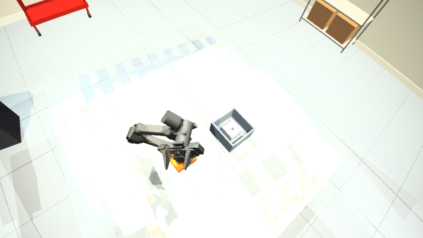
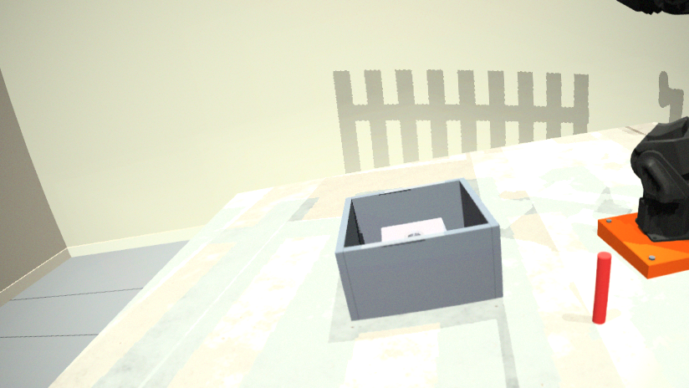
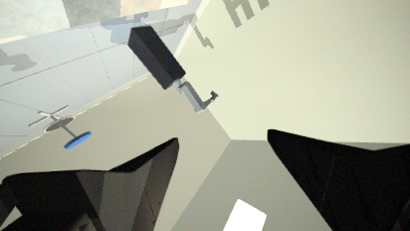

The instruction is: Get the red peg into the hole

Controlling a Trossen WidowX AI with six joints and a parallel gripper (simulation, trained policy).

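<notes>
The red peg is 22 cm ahead of my gripper tip, 31 cm to the left of it and 35 cm below it. From my gripper tip the other things lie so: grey box 44 cm ahead, 18 cm to the left, 36 cm below.
</notes>
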